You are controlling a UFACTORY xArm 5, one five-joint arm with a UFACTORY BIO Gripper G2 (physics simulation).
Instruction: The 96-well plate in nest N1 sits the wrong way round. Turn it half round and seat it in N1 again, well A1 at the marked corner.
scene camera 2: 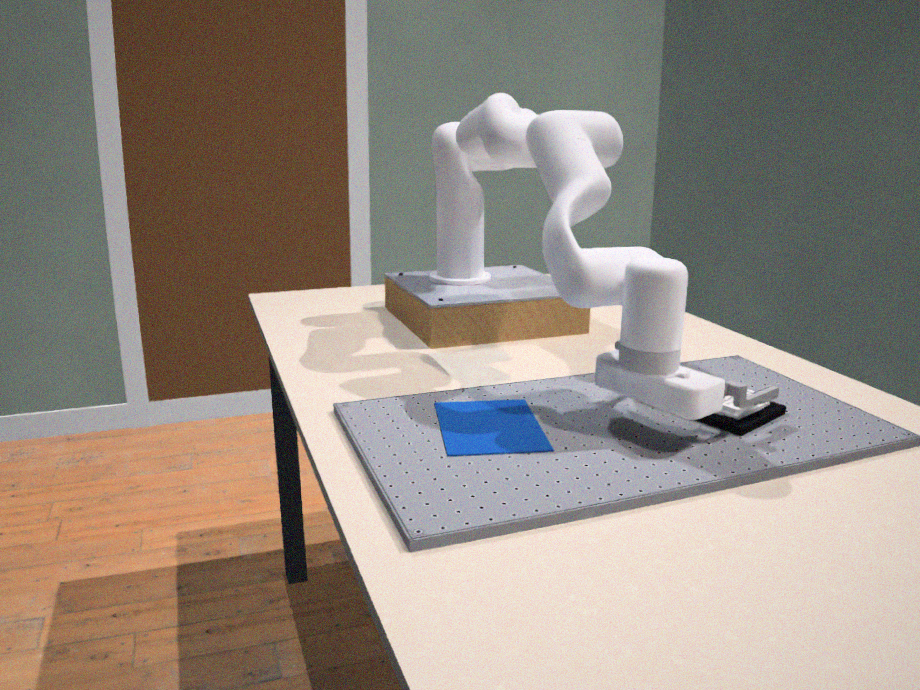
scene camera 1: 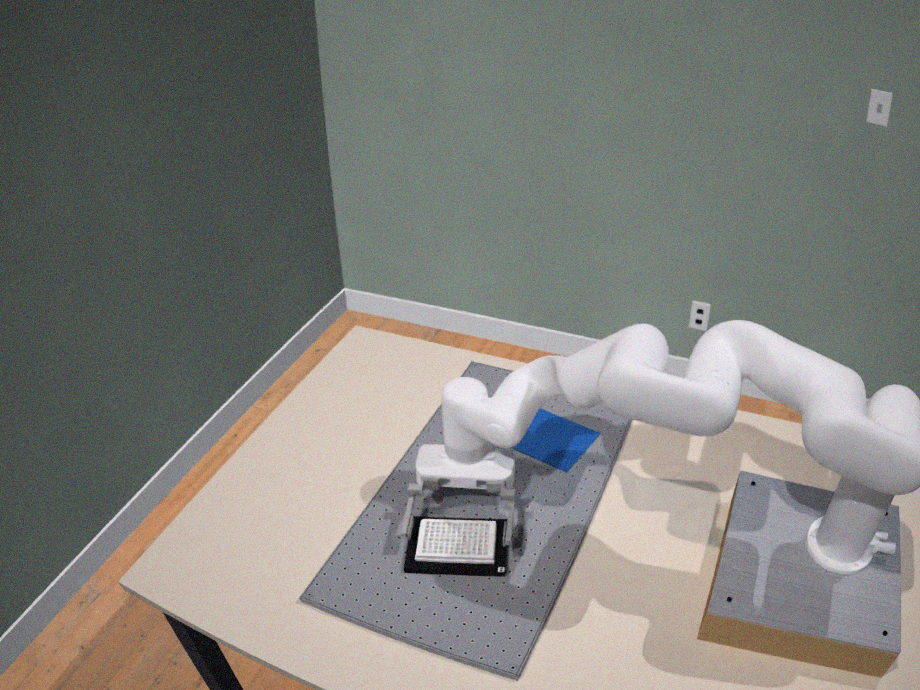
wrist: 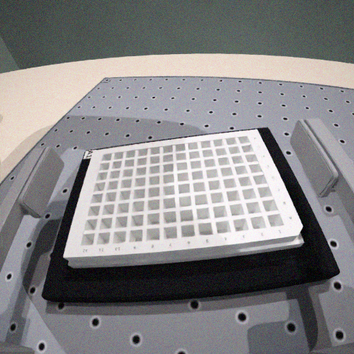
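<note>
The white 96-well plate [scene camera 1: 455, 540] [wrist: 180, 200] sits flat in the black nest N1 [scene camera 1: 454, 569] [scene camera 2: 752, 424] [wrist: 200, 282]. In the wrist view the nest's white corner label [wrist: 88, 154] is at the far left. The plate's small numbers along its near edge appear to run from 12 at left to 1 at right, which puts A1 at the near right, diagonally opposite the label. My gripper [scene camera 1: 456, 536] [wrist: 179, 170] is open, its fingers apart on either side of the plate's short ends, with a gap on each side. In scene camera 2 the gripper body hides much of the plate.
The nest is on a grey perforated board [scene camera 1: 423, 616] [scene camera 2: 483, 482]. A blue square [scene camera 1: 572, 445] [scene camera 2: 490, 427] lies on the same board, behind the gripper in scene camera 1. The arm stands on a wooden block with a grey top [scene camera 1: 772, 519] [scene camera 2: 512, 319].
</note>
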